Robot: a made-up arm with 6 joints. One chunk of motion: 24 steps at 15 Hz.
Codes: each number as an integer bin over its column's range. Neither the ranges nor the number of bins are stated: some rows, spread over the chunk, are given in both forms.
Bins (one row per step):
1: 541 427 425 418 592 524
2: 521 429 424 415 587 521
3: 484 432 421 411 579 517
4: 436 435 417 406 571 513
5: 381 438 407 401 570 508
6: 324 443 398 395 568 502
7: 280 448 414 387 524 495
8: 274 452 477 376 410 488
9: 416 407 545 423 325 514
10: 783 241 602 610 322 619
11: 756 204 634 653 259 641
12: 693 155 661 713 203 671
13: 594 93 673 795 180 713
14: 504 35 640 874 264 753
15: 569 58 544 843 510 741
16: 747 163 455 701 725 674
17: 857 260 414 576 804 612
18: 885 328 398 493 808 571
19: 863 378 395 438 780 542
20: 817 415 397 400 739 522
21: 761 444 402 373 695 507
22: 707 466 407 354 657 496
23: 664 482 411 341 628 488
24: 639 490 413 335 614 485
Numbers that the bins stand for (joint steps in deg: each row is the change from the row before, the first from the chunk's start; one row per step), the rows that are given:
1: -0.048 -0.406 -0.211 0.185 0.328 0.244
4: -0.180 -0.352 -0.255 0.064 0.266 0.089
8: -0.384 -0.235 0.072 -0.237 -0.209 -0.261
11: 0.224 -1.933 0.929 2.549 -0.655 1.886
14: -0.094 -3.090 0.961 4.772 -0.640 3.458
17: 0.351 -1.550 -0.271 1.775 0.954 1.479
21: 0.230 -0.290 -0.337 -0.268 0.632 0.005
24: 0.076 0.025 -0.277 -0.650 0.393 -0.303
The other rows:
2: -0.073 -0.393 -0.217 0.155 0.313 0.202
3: -0.120 -0.372 -0.233 0.115 0.290 0.146
5: -0.249 -0.331 -0.310 0.014 0.263 0.019
6: -0.321 -0.297 -0.359 -0.046 0.257 -0.065
7: -0.377 -0.263 -0.271 -0.127 0.127 -0.163
9: -0.205 -0.543 0.443 0.235 -0.460 0.103
10: 0.258 -1.680 0.754 2.117 -0.469 1.577
12: 0.144 -2.269 1.076 3.153 -0.821 2.307
13: 0.019 -2.693 1.142 3.978 -0.888 2.896
15: -0.012 -2.933 0.438 4.461 0.086 3.289
16: 0.212 -2.214 -0.048 3.032 0.721 2.349
18: 0.386 -1.084 -0.359 0.940 0.966 0.903
19: 0.358 -0.742 -0.375 0.386 0.883 0.496
20: 0.300 -0.489 -0.364 0.004 0.762 0.216
22: 0.162 -0.139 -0.310 -0.459 0.520 -0.149
23: 0.107 -0.030 -0.288 -0.590 0.434 -0.261

